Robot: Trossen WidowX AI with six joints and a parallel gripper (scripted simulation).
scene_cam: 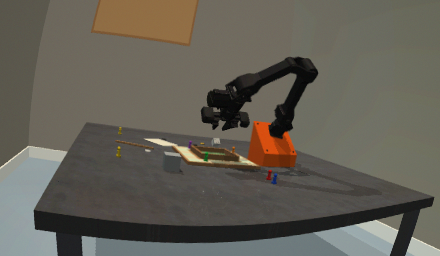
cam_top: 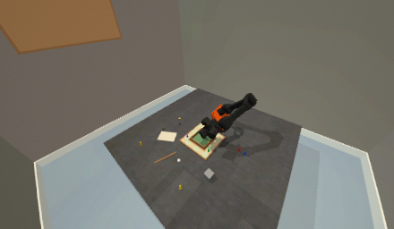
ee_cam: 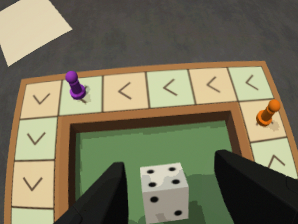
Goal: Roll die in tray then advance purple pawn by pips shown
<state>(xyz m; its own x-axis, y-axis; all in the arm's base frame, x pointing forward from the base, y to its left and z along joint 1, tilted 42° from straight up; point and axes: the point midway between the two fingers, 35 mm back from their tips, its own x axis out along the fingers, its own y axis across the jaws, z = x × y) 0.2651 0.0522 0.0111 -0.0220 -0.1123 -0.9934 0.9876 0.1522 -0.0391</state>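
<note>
The white die lies 30 mm below my gripper tip and 10 mm to the left of it. Round my gripper tip: green pawn (120 mm to the left, 90 mm below, 60 mm ahead); then orange pawn (110 mm behind, 90 mm below, 70 mm to the right); then purple pawn (110 mm to the right, 90 mm below, 80 mm ahead).
</note>
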